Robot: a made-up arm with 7 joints.
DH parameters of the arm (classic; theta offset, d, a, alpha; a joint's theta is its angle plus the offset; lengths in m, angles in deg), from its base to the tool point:
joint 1: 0 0.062 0.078 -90
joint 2: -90 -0.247 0.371 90
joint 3: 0 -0.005 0.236 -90
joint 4: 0 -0.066 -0.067 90
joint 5: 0 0.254 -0.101 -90
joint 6: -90 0.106 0.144 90
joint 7: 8.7 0 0.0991 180
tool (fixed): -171.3 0.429 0 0
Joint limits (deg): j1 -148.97..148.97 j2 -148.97..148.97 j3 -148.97..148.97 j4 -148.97..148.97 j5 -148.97..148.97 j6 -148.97..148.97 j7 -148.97..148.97
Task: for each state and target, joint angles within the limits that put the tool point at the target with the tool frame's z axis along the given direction. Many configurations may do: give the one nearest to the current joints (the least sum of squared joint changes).
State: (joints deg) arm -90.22 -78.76 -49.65 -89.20 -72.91 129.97 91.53
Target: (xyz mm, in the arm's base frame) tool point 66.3 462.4 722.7 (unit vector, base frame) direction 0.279 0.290 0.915
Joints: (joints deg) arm -114.45 -48.02 -24.95 -92.38 -47.48 132.60 108.62
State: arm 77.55 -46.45 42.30 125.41 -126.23 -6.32 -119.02
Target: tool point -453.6 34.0 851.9 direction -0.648 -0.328 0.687
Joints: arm 65.55 -31.45 79.19 133.60 -123.26 -20.90 -119.31
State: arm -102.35 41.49 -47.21 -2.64 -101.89 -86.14 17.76
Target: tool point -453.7 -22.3 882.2 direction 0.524 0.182 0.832
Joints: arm -105.97 67.94 -92.42 -26.84 -139.82 -89.79 32.59
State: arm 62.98 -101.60 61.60 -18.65 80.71 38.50 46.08
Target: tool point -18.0 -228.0 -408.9 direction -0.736 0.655 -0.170
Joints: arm 82.21 -81.74 43.63 2.88 81.41 -5.56 38.67
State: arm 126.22 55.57 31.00 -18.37 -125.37 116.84 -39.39
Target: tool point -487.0 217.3 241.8 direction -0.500 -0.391 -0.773
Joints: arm 148.24 42.20 45.61 0.88 -100.89 137.20 -36.72
